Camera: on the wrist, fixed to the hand. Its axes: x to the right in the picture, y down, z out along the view.
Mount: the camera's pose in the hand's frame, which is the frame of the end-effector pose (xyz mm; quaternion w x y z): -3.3 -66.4 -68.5 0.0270 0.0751 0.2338 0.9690
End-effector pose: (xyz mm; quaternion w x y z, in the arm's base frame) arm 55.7 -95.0 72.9 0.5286 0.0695 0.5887 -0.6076
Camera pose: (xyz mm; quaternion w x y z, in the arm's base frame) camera -27.8 -55.8 97.5 0.4602 0.7541 0.0265 0.4678
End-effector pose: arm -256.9 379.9 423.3 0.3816 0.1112 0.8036 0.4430
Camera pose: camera -292.8 296.5 393.8 0.6152 -0.7068 -0.0364 -0.3474
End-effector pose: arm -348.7 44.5 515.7 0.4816 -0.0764 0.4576 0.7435
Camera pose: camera -317.2 -1.5 438.2 0.8087 -0.3037 -0.2548 -0.4345
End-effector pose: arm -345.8 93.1 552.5 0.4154 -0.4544 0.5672 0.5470
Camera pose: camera -278.8 25.7 543.4 0.6173 -0.4407 -0.5938 -0.2685
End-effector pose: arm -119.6 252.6 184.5 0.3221 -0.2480 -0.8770 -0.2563
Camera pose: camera -127.2 160.5 208.3 0.4807 -0.7724 0.2727 0.3131
